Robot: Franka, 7 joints.
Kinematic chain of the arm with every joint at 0, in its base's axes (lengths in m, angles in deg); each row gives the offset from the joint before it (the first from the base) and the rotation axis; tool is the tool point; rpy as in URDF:
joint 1: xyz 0 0 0.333 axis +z
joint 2: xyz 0 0 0 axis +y
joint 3: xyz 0 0 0.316 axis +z
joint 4: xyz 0.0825 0 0 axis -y
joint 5: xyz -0.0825 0 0.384 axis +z
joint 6: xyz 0 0 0 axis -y
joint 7: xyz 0.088 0 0 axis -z
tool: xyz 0 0 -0.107 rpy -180 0 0
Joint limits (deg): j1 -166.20..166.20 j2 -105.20..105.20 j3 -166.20..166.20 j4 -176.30..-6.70 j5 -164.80..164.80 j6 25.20..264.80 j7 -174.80..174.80
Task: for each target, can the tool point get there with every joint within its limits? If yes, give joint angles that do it. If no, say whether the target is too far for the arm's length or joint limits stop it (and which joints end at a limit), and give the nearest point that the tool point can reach.
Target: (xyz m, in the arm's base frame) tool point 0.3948 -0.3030 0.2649
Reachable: yes | joints 65.70 -51.68 -115.79 -133.75 -87.05 186.37 103.35
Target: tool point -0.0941 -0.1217 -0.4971
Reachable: no: joint limits stop it (at a limit: joint 2) | nearest point -0.1114 -0.1441 -0.3510 | short by 0.149 m
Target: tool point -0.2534 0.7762 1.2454
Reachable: no: too far | nearest point -0.1775 0.5439 0.9723 | short by 0.367 m
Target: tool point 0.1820 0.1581 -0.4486
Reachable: no: joint limits stop it (at a limit: joint 2) | nearest point 0.1866 0.1621 -0.3595 | short by 0.089 m
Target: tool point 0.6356 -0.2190 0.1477
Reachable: yes | joints -9.01 50.83 -2.23 -96.24 -117.71 89.92 -97.83
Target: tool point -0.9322 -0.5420 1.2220
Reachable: no: too far | nearest point -0.5722 -0.3327 0.8787 | short by 0.540 m
